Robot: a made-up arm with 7 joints. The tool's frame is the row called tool. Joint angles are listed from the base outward.
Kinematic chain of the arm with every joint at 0, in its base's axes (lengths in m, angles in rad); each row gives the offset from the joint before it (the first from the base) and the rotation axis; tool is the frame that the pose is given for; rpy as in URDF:
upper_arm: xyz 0 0 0 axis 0.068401 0.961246 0.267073
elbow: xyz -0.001 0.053 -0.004 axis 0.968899 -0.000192 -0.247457
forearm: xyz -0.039 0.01 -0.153 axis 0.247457 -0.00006 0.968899
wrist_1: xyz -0.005 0 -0.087 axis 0.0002 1 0.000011
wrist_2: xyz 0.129 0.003 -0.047 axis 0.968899 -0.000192 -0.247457
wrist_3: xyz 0.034 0 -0.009 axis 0.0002 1 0.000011
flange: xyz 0.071 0 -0.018 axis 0.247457 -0.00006 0.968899
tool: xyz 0 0 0 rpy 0 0.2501 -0.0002
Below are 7 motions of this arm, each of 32 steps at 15 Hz.
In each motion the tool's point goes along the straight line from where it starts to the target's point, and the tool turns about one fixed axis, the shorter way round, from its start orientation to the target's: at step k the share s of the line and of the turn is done. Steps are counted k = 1, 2, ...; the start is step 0. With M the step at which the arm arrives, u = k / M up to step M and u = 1 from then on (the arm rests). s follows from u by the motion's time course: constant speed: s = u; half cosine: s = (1 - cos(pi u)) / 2; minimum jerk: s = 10 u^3 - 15 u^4 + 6 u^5.
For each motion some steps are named. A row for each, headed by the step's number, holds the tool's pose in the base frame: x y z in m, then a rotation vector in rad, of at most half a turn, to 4 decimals.
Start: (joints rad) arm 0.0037 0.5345 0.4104 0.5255 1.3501 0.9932 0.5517
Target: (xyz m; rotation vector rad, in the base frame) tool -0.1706 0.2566 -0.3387 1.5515 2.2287 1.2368
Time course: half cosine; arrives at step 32
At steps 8, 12, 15, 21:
8: 0.0411 0.3497 -0.2896 2.1518 1.2937 1.1722
12: 0.0009 0.3320 -0.2989 2.0639 1.4811 1.1969
15: -0.0344 0.3165 -0.3071 1.9766 1.6425 1.2140
21: -0.1050 0.2854 -0.3235 1.7736 1.9549 1.2347

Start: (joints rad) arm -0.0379 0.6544 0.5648 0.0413 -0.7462 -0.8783 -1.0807
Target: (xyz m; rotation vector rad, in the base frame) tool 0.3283 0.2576 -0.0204 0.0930 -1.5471 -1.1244
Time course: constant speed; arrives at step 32
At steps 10, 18, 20, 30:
10: 0.2127 0.3031 -0.0854 0.4878 -1.0212 -0.7265
18: 0.2548 0.2865 -0.0618 0.3550 -1.2168 -0.8740
20: 0.2653 0.2824 -0.0559 0.3199 -1.2650 -0.9104
30: 0.3178 0.2617 -0.0263 0.1328 -1.5010 -1.0893

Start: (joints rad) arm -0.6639 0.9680 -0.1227 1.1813 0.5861 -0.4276 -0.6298
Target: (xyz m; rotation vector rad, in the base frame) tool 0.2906 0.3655 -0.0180 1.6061 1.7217 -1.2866
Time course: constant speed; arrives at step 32
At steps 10, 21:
10: 0.2868 0.3749 -0.1497 1.3351 1.1701 -0.7735
21: 0.2887 0.3702 -0.0839 1.4808 1.4445 -1.0242

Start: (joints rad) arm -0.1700 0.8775 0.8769 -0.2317 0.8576 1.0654 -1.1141
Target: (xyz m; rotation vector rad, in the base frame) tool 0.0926 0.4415 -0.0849 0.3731 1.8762 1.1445
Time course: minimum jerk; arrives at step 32
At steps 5, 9, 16, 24, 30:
5: 0.1252 0.3828 -0.0088 0.5660 0.8810 0.6718
9: 0.1215 0.3894 -0.0173 0.5520 0.9928 0.7275
16: 0.1094 0.4112 -0.0457 0.4927 1.3624 0.9073
24: 0.0961 0.4352 -0.0768 0.4018 1.7697 1.0967
30: 0.0927 0.4414 -0.0847 0.3737 1.8739 1.1435

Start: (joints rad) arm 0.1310 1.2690 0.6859 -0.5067 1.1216 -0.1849 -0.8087
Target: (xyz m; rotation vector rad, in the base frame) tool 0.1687 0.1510 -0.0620 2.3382 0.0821 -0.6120
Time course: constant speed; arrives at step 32
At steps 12, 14, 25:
12: 0.1900 0.2008 -0.0058 2.4793 0.3104 -0.3312
14: 0.1879 0.1958 -0.0115 2.4670 0.2872 -0.3603
25: 0.1762 0.1684 -0.0423 2.3921 0.1612 -0.5163

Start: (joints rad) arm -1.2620 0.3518 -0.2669 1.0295 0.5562 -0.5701 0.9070
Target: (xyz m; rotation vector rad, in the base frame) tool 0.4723 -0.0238 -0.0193 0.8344 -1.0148 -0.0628
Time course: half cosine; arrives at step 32
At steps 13, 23, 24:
13: 0.4667 0.0125 -0.0777 0.7392 -0.9519 0.2045
23: 0.4707 -0.0135 -0.0358 0.8083 -0.9982 0.0136
24: 0.4710 -0.0156 -0.0326 0.8135 -1.0016 -0.0016

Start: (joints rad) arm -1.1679 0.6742 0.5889 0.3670 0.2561 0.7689 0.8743
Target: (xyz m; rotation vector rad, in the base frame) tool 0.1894 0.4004 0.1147 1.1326 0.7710 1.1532
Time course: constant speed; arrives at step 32
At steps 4, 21, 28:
4: 0.3502 0.3163 0.0308 0.3054 0.1025 1.5751
21: 0.2526 0.3674 0.0817 0.8193 0.5144 1.3539
28: 0.2124 0.3884 0.1027 1.0207 0.6788 1.2314

